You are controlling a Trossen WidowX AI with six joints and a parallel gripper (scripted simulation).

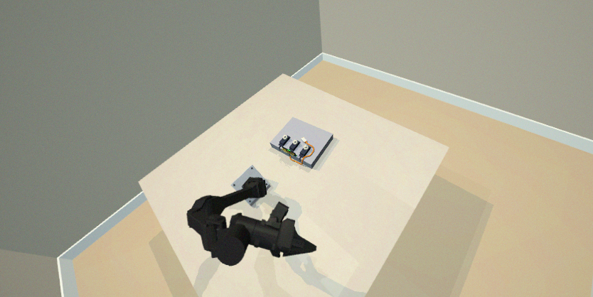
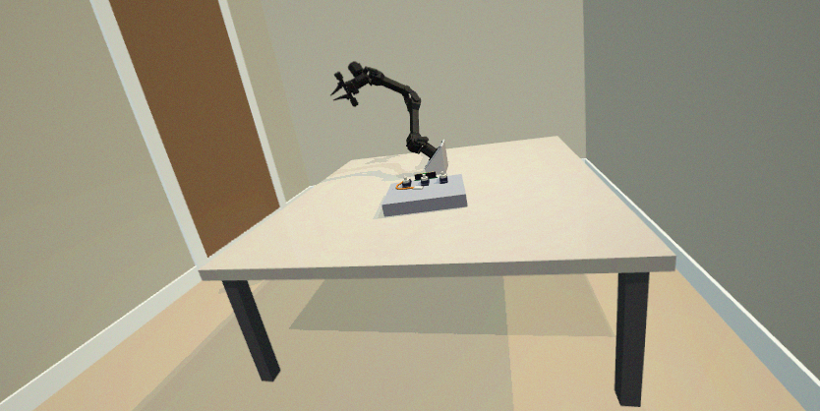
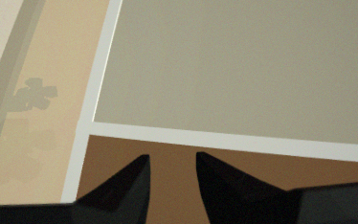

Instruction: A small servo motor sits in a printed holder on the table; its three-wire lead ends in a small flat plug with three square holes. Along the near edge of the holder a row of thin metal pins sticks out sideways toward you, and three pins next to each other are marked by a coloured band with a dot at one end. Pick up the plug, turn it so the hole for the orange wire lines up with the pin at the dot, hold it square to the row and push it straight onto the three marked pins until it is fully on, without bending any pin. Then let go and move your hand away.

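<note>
The dot lies 34 cm ahead of my gripper tip, 44 cm to the left of it and 36 cm below it. From my gripper tip the other things lie so: green band: 34 cm ahead, 45 cm to the left, 36 cm below; then grey holder: 50 cm ahead, 46 cm to the left, 41 cm below; then servo: 39 cm ahead, 46 cm to the left, 38 cm below.
</note>
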